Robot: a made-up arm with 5 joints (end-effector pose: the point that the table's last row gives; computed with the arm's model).
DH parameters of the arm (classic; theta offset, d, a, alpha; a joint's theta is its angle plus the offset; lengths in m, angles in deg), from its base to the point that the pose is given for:
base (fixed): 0 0.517 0.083 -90
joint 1: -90 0.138 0.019 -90
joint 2: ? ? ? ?
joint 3: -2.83 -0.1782 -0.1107 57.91
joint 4: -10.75 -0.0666 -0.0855 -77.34
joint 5: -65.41 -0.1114 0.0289 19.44
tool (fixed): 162.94 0.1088 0 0
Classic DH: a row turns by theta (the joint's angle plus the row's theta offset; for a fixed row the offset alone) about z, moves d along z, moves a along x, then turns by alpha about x.
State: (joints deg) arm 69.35 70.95 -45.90 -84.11 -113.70
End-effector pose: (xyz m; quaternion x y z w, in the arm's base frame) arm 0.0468 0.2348 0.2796 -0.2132 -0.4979 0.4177 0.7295
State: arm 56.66 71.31 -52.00 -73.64 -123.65
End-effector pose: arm 0.0980 0.2409 0.2640 -0.1628 -0.5831 0.3635 0.7081
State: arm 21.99 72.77 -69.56 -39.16 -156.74
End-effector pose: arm 0.2367 0.2760 0.2847 0.0980 -0.7281 0.2650 0.6245
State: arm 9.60 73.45 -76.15 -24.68 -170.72
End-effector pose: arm 0.2744 0.2926 0.3137 0.2224 -0.7276 0.2639 0.5929
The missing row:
joint 2: 90 0.035 0.053 90
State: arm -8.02 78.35 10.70 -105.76 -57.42
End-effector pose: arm 0.2235 0.2493 0.5568 0.7373 0.6702 0.0343 0.0774
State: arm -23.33 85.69 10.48 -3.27 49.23
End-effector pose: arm 0.0604 0.3404 0.6524 0.5524 -0.4554 0.4649 0.5209
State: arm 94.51 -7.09 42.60 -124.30 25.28
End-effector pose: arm -0.0314 0.1551 0.4853 0.4164 0.5722 -0.5815 0.4013
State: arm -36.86 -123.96 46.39 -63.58 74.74
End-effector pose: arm 0.0449 -0.0435 0.5342 -0.4473 0.1427 0.2911 0.8335
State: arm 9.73 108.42 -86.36 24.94 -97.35
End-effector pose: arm 0.3441 0.4163 0.4661 -0.0879 0.9526 -0.2789 0.0840
